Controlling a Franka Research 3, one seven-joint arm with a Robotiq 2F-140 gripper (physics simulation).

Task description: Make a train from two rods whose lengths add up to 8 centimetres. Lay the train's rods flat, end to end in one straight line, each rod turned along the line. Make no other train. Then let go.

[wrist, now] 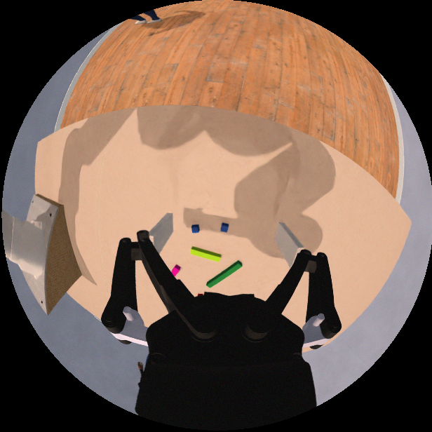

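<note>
My gripper (225, 227) is open and empty, its two pads wide apart above the table. Two small blue rods (195, 228) (224, 227) lie apart from each other, between the pads in the view. A lime rod (205, 254) lies a little below them, slightly slanted. A longer dark green rod (224, 274) lies slanted below and to the right of the lime one, not touching it. A short magenta rod (176, 270) is partly hidden behind the left finger. A bit of a red rod (200, 295) shows at the gripper body's edge; the rest is hidden.
The pale table (125, 185) carries the rods and broad shadows. A metal-faced block (40, 240) with a brown side stands at the table's left edge, joined to a pale cylindrical part. A wooden floor (225, 65) lies beyond the table's far edge.
</note>
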